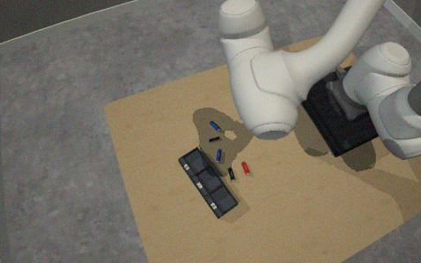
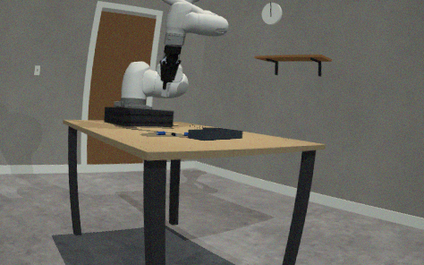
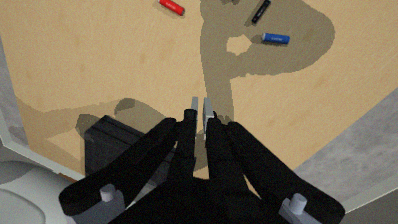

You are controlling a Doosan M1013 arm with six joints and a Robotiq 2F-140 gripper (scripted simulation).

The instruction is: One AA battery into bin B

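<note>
Now: hand 220 mm short of the bin strip, 170 mm above it and 120 mm to the right of it. From my hand the other things lie so: black battery 180 mm below, 130 mm to the left, 130 mm ahead; then red battery 180 mm below, 130 mm to the left, 70 mm ahead.
</note>
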